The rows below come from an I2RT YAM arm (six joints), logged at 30 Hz.
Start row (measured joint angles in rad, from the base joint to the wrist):
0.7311, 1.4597, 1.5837, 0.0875, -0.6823, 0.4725
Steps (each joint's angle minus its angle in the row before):
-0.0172, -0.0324, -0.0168, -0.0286, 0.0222, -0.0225
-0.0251, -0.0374, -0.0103, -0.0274, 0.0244, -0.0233
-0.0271, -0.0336, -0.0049, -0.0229, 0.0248, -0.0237
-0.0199, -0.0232, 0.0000, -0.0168, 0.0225, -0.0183
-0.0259, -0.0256, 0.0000, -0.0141, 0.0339, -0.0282
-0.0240, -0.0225, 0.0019, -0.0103, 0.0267, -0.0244
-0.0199, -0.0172, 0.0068, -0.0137, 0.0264, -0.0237
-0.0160, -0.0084, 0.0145, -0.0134, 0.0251, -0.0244
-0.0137, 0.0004, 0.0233, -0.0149, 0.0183, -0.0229
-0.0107, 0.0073, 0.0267, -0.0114, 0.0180, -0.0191
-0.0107, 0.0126, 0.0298, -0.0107, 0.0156, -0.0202
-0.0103, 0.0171, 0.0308, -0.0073, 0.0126, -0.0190
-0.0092, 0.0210, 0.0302, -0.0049, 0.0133, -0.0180
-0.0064, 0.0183, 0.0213, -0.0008, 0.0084, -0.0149
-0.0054, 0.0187, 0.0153, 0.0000, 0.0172, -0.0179
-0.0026, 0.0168, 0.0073, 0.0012, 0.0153, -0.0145
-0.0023, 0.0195, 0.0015, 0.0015, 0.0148, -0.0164
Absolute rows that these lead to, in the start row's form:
0.7139, 1.4273, 1.5669, 0.0589, -0.6601, 0.4500
0.6888, 1.3899, 1.5566, 0.0315, -0.6357, 0.4267
0.6617, 1.3563, 1.5517, 0.0086, -0.6109, 0.4030
0.6418, 1.3331, 1.5517, -0.0082, -0.5884, 0.3847
0.6159, 1.3075, 1.5517, -0.0223, -0.5545, 0.3565
0.5919, 1.2850, 1.5536, -0.0326, -0.5278, 0.3321
0.5720, 1.2678, 1.5604, -0.0463, -0.5014, 0.3084
0.5560, 1.2594, 1.5749, -0.0597, -0.4763, 0.2840
0.5423, 1.2598, 1.5982, -0.0746, -0.4580, 0.2611
0.5316, 1.2671, 1.6249, -0.0860, -0.4400, 0.2420
0.5209, 1.2797, 1.6547, -0.0967, -0.4244, 0.2218
0.5106, 1.2968, 1.6855, -0.1040, -0.4118, 0.2028
0.5014, 1.3178, 1.7157, -0.1089, -0.3985, 0.1848
0.4950, 1.3361, 1.7370, -0.1097, -0.3901, 0.1699
0.4896, 1.3548, 1.7523, -0.1097, -0.3729, 0.1520
0.4870, 1.3716, 1.7596, -0.1085, -0.3576, 0.1375
0.4847, 1.3911, 1.7611, -0.1070, -0.3428, 0.1211

